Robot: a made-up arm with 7 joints.
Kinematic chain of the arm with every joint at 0, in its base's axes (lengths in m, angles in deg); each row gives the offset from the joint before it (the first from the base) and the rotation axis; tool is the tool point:
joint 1: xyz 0 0 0.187 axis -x
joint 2: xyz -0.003 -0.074 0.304 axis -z
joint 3: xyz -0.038 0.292 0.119 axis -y
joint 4: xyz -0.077 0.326 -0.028 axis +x
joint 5: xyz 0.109 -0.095 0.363 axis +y
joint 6: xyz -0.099 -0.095 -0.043 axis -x
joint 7: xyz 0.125 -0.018 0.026 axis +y
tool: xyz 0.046 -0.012 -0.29
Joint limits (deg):
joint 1: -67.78..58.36
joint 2: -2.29..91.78
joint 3: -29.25..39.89
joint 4: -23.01..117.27
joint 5: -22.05..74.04
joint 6: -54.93..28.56
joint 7: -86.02..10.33
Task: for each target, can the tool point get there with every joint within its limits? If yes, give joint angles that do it. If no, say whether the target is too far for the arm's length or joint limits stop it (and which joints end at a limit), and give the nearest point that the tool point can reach.
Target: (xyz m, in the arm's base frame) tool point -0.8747 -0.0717 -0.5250
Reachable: no: joint limits stop it (at a limit: joint 1, joint 2, joint 4, joint 5, joint 6, joint 7) | nearest point -0.4096 0.2788 -0.1629 | short by 0.686 m
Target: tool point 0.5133 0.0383 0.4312
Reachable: yes | joints 46.79 78.30 -5.94 85.19 8.11 -11.12 -38.47
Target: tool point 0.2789 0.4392 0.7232
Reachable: yes | joints 3.91 15.49 13.25 -2.16 -13.99 -30.01 -8.53
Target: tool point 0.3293 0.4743 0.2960
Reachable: yes | joints 41.35 6.75 22.04 68.85 4.38 -11.76 -48.61
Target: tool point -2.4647 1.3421 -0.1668
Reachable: no: too far | nearest point -0.4406 0.6694 0.0689 | short by 2.146 m
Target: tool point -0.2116 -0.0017 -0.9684
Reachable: no: joint limits stop it (at a limit: joint 1, joint 2, joint 3, joint 4, joint 5, joint 6) | nearest point -0.0764 0.2623 -0.3040 | short by 0.728 m
